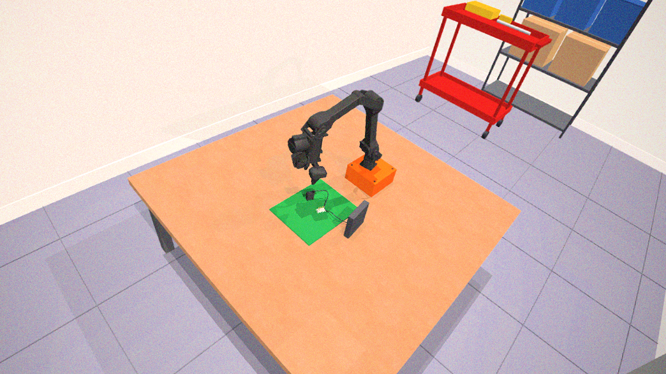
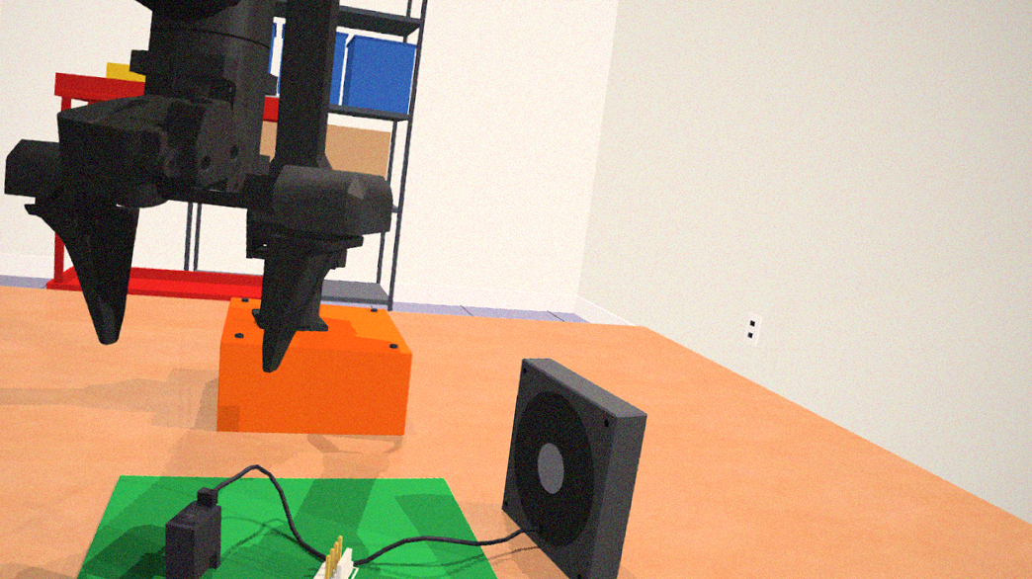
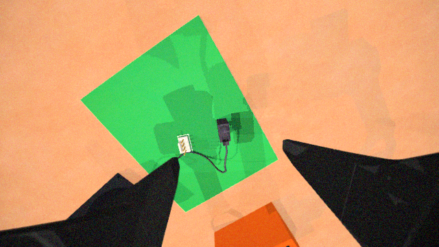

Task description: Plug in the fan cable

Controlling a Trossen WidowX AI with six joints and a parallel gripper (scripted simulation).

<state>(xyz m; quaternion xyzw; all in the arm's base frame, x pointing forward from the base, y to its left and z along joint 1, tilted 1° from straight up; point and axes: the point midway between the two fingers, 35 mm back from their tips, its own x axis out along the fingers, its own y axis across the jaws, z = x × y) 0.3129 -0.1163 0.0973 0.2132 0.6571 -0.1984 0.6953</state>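
Right now my gripper tip is 2 cm past the black fan plug, 1 cm to the right of it and 12 cm above it. Also, from my gripper tip: black fan: 1 cm behind, 23 cm to the left, 8 cm below; then white four-pin header: 1 cm ahead, 8 cm to the left, 14 cm below; then green board: 1 cm ahead, 6 cm to the left, 15 cm below.
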